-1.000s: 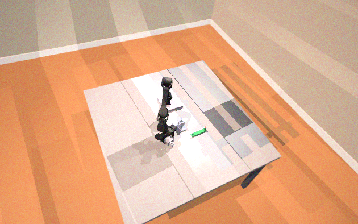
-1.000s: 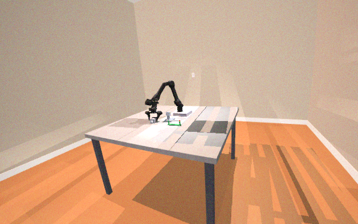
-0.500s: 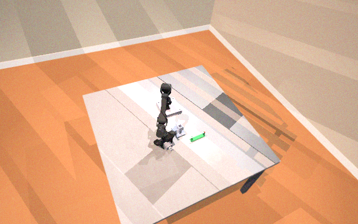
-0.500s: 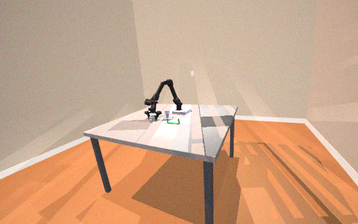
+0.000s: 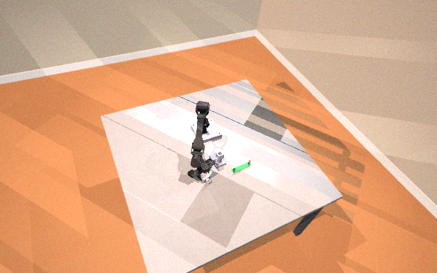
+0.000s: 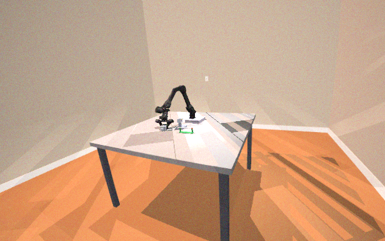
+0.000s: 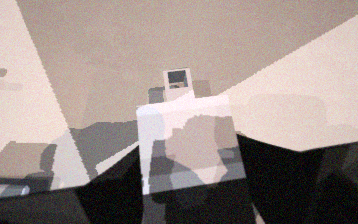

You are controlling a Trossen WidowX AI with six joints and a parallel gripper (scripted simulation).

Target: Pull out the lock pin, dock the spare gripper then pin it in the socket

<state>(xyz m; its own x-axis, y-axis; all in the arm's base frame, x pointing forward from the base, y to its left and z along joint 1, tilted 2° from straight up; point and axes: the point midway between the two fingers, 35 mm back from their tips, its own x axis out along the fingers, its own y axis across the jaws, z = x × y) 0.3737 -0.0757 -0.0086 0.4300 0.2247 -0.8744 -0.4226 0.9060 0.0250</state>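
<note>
Right now the mount is 120 mm behind my gripper tip, 130 mm to the left of it and 40 mm above it. From my gripper tip the other things lie so: spare gripper: 20 mm above; then green pin holder: 40 mm behind, 270 mm to the left, 20 mm above.
</note>
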